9 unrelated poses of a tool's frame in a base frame.
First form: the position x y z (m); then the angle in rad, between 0 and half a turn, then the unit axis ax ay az.
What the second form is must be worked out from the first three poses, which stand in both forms.
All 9 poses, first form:
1: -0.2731, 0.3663, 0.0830, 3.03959, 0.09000, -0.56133, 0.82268
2: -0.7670, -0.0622, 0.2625, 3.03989, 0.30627, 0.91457, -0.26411
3: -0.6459, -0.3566, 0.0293, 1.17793, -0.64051, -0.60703, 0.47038
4: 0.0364, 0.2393, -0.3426, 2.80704, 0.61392, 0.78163, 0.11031
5: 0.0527, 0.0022, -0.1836, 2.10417, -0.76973, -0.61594, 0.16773
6: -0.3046, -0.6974, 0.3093, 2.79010, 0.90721, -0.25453, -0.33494
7: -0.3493, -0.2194, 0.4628, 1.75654, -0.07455, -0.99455, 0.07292
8: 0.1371, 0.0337, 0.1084, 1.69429, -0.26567, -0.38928, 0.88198
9: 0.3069, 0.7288, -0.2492, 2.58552, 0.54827, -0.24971, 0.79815
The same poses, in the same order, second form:
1: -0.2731, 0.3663, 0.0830, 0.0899, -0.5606, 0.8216, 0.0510
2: -0.7670, -0.0622, 0.2625, 0.3059, 0.9134, -0.2638, 0.0508
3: -0.6459, -0.3566, 0.0293, -0.3558, -0.3372, 0.2613, 0.8315
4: 0.0364, 0.2393, -0.3426, 0.6053, 0.7707, 0.1088, 0.1665
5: 0.0527, 0.0022, -0.1836, -0.6685, -0.5349, 0.1457, 0.4958
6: -0.3046, -0.6974, 0.3093, 0.8932, -0.2506, -0.3298, 0.1748
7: -0.3493, -0.2194, 0.4628, -0.0574, -0.7654, 0.0561, 0.6385
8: 0.1371, 0.0337, 0.1084, -0.1991, -0.2917, 0.6609, 0.6621
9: 0.3069, 0.7288, -0.2492, 0.5272, -0.2401, 0.7675, 0.2745
